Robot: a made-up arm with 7 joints.
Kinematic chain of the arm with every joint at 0, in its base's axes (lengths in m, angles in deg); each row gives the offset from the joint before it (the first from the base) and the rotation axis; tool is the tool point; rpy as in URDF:
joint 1: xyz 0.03 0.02 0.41 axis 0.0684 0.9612 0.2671
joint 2: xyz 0.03 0.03 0 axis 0.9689 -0.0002 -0.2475
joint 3: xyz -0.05 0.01 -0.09 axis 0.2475 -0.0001 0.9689
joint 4: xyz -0.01 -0.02 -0.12 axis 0.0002 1 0
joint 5: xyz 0.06 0.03 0 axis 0.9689 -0.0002 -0.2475
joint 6: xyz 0.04 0.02 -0.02 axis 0.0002 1 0
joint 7: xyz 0 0.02 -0.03 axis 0.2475 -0.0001 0.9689
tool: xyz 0 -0.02 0.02 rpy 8.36 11.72 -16.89
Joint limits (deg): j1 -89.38..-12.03 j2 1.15..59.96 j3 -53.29..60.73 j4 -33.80..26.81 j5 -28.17..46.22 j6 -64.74..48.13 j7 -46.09..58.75
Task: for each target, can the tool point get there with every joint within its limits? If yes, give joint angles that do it. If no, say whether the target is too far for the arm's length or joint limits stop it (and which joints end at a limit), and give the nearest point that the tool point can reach.
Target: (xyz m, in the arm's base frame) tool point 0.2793 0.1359 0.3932
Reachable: yes | joints -69.26 11.67 34.08 -1.75 -1.05 -12.85 23.62
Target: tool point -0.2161 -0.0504 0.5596
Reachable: no: joint limits stop it (at a limit: joint 1, joint 2, joint 4, joint 5, joint 7) | nearest point 0.0808 0.1771 0.5121 | short by 0.377 m
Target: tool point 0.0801 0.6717 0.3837
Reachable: no: too far | nearest point 0.0887 0.3600 0.3818 | short by 0.312 m
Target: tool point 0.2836 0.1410 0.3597
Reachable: yes | joints -60.14 25.20 4.35 12.19 -5.52 6.98 -27.49
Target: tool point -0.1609 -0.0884 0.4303
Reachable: no: joint limits stop it (at a limit: joint 1, joint 2, joint 3, joint 4, joint 5, joint 6, joint 7) | nearest point 0.1034 -0.0083 0.2924 | short by 0.309 m
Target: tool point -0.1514 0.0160 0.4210
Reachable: no: joint limits stop it (at a limit: joint 1, joint 2, joint 3, joint 4, joint 5, joint 6, joint 7) | nearest point 0.0389 0.1454 0.2739 | short by 0.273 m
